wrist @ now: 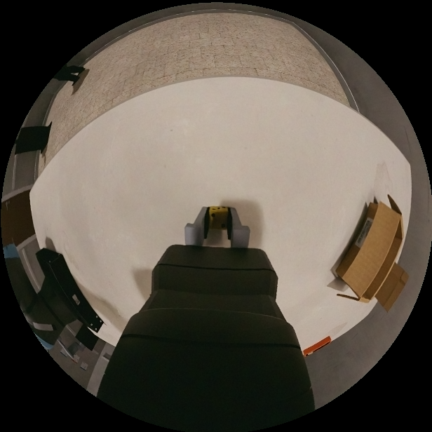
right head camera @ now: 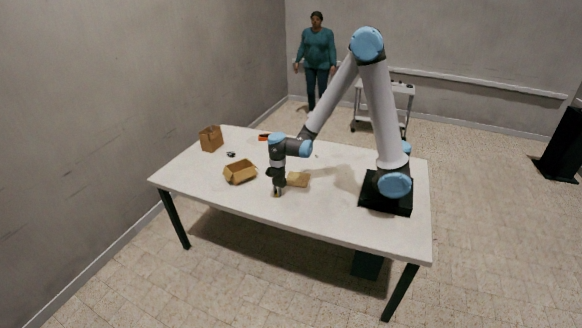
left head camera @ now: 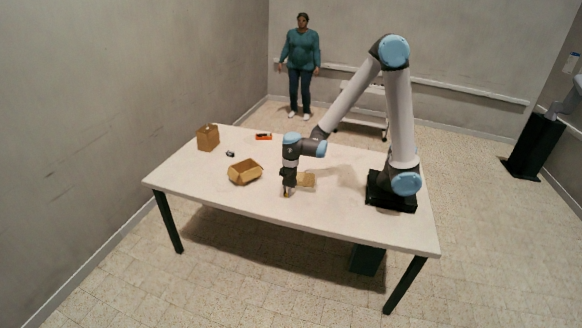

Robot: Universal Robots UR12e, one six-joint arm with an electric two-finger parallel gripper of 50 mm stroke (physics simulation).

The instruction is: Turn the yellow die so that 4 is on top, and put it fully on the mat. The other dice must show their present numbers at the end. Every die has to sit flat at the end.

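Frame: origin at the arm's base, x right, y ahead, z up, level; millimetres.
Seen in the pictures: gripper, between the fingertips: (right head camera: pixel 277 195) (left head camera: pixel 287 195).
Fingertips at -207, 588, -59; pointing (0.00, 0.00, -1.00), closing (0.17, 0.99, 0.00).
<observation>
Offsets run from my fingertips to a thing's top centre, as dx, dy, dz.
The yellow die {-1, +0, +15} (left head camera: pixel 286 194) (right head camera: pixel 276 194) (wrist: pixel 218 218) with dark pips is between the two fingertips, at or just above the table toward its front edge. Its top number is too small to read surely. My gripper (left head camera: pixel 286 192) (right head camera: pixel 277 191) (wrist: pixel 218 216) points down and is shut on the yellow die, one finger on each side. The tan mat {+184, -56, -1} (left head camera: pixel 308 179) (right head camera: pixel 301 179) lies on the table just behind and to the right of the gripper in the head views, partly hidden by it. A tiny pale thing {+467, -104, +15} (right head camera: pixel 316 156) lies farther back; I cannot tell whether it is a die.
An open cardboard box {+101, +291, +85} (left head camera: pixel 245 172) (right head camera: pixel 240 172) (wrist: pixel 370 250) stands left of the gripper. A taller carton {+368, +690, +146} (left head camera: pixel 207 138) (right head camera: pixel 211 139), a small dark object {+301, +492, +29} (left head camera: pixel 230 153) (right head camera: pixel 230 154) and an orange item {+613, +344, +29} (left head camera: pixel 263 136) (right head camera: pixel 264 137) (wrist: pixel 317 346) are farther back.
</observation>
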